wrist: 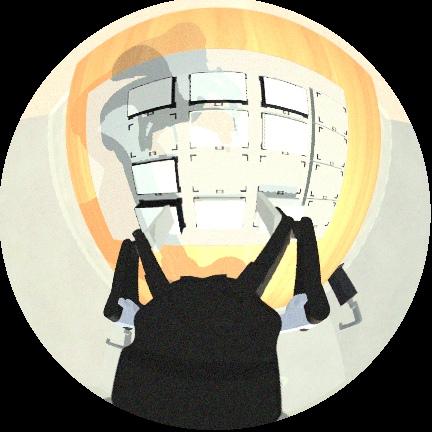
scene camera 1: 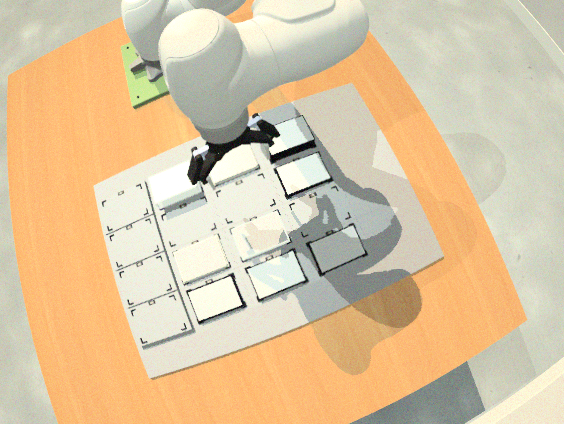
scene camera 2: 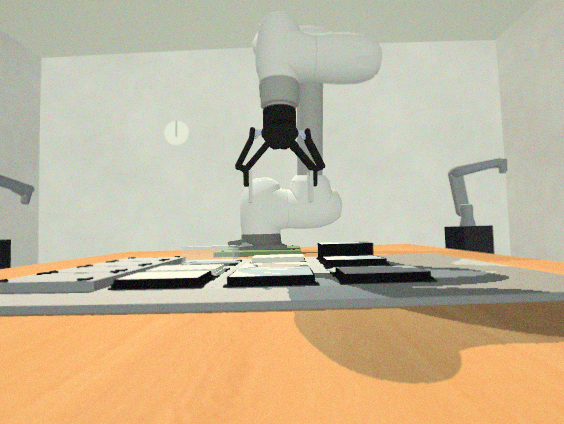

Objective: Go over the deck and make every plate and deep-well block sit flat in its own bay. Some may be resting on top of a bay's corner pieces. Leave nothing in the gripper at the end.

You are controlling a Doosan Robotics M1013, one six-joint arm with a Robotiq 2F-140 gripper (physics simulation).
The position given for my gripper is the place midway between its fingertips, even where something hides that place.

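Note:
Tall white block (scene camera 1: 172,185). Black-edged plate (scene camera 1: 305,173), (wrist: 156,176). My gripper (scene camera 1: 238,169), (scene camera 2: 281,202), (wrist: 212,207).

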